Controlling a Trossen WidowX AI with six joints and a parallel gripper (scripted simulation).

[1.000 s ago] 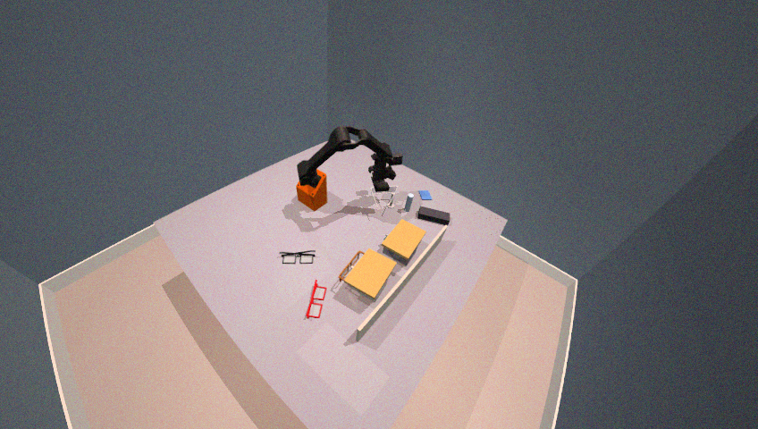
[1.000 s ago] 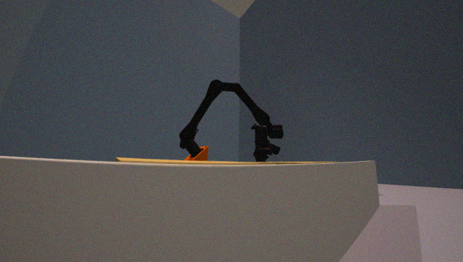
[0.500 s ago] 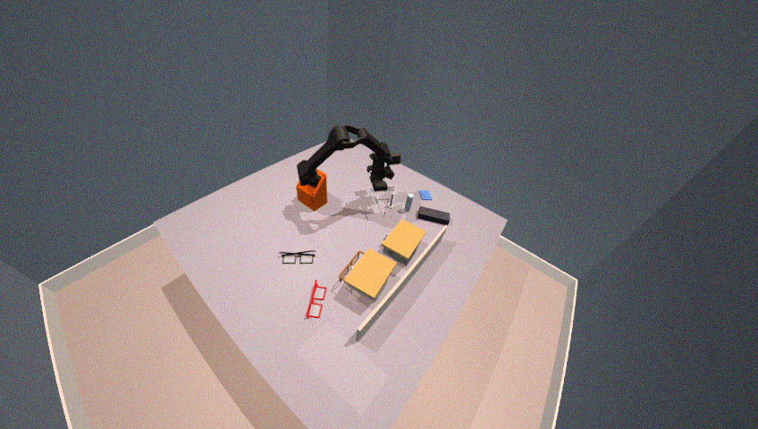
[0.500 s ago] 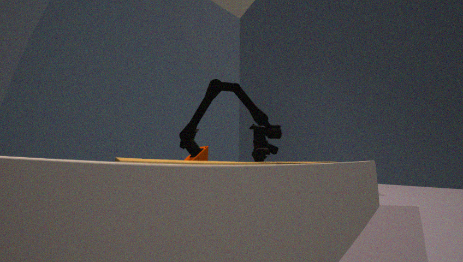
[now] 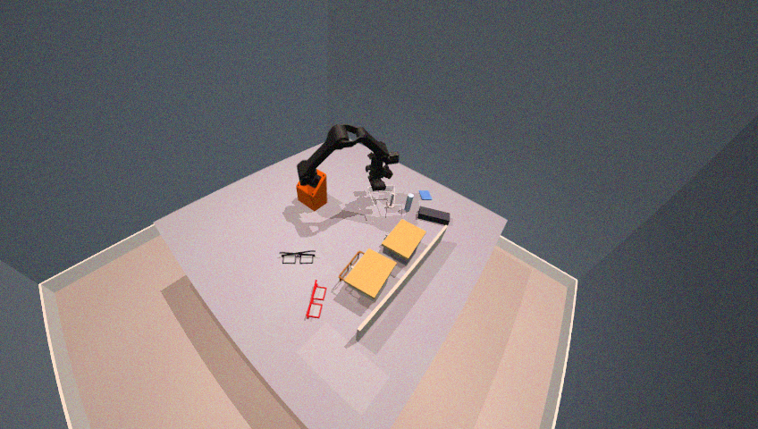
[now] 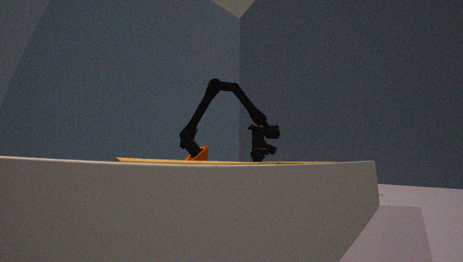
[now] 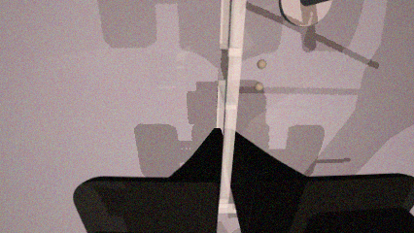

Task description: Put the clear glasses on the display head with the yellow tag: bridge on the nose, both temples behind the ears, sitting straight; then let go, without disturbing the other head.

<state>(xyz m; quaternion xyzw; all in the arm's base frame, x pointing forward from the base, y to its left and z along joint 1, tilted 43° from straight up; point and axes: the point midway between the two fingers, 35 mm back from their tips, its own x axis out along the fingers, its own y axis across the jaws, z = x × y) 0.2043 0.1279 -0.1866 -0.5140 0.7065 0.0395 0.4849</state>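
The small stand lies 10 cm ahead of my gripper tip, 4 cm below it and 2 cm to the left of it. From my gripper tip the other things lie so: blue card 24 cm to the left, 20 cm ahead, 6 cm below; grey display head 28 cm ahead, 21 cm to the right; black box 32 cm ahead, 10 cm to the left, 4 cm below.
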